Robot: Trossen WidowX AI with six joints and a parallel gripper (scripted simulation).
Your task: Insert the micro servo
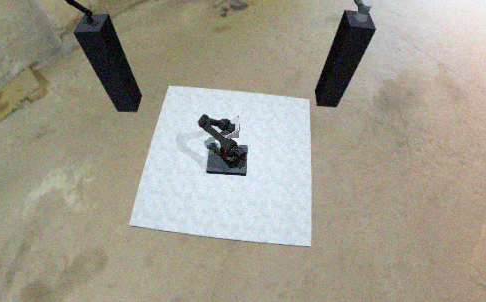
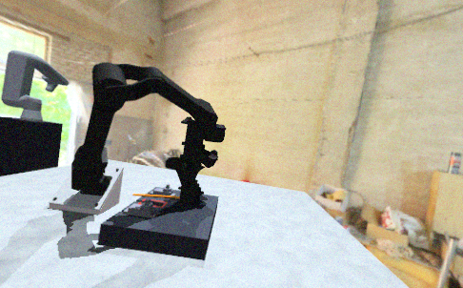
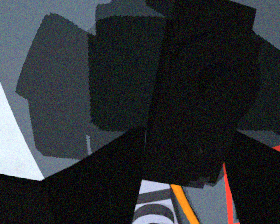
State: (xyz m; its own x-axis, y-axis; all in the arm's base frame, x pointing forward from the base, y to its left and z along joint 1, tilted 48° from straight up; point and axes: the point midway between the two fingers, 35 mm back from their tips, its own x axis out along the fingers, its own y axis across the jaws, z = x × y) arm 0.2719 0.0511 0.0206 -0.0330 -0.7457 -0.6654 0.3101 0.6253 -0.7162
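Right now my gripper tip is 20 mm short of the dark grey deck, 40 mm to the left of it and 70 mm above it.
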